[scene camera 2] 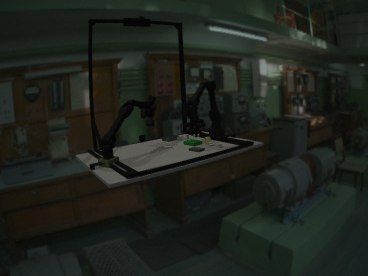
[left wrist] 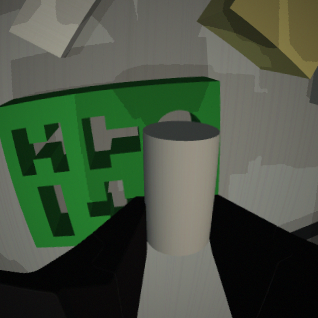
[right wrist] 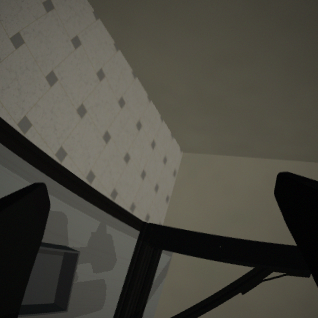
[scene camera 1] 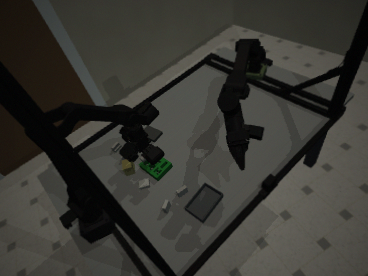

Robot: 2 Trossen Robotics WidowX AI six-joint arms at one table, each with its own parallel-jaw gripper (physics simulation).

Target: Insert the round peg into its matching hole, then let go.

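A pale round peg [left wrist: 180, 190] stands out between the fingers of my left gripper [scene camera 1: 142, 154] [scene camera 2: 195, 132] [left wrist: 176, 206], which is shut on it. A green board [scene camera 1: 157, 171] [scene camera 2: 192, 142] [left wrist: 30, 114] with several shaped holes lies on the table below. In the left wrist view the peg's end overlaps the board's right part and partly hides the round hole [left wrist: 194, 118]. The peg appears above the board; its exact height over the hole cannot be told. My right gripper [scene camera 1: 242, 164] [scene camera 2: 151, 122] [right wrist: 164, 190] is open and empty, raised over the table, well away from the board.
A yellow block [scene camera 1: 128, 167] [scene camera 2: 208, 140] [left wrist: 280, 30] is beside the board. White pieces [scene camera 1: 144, 183] [scene camera 1: 181, 190] [scene camera 1: 166, 206] [scene camera 1: 116, 147] lie around it. A grey tray [scene camera 1: 195, 194] [right wrist: 63, 280] and a dark flat piece [scene camera 1: 156, 133] lie on the table.
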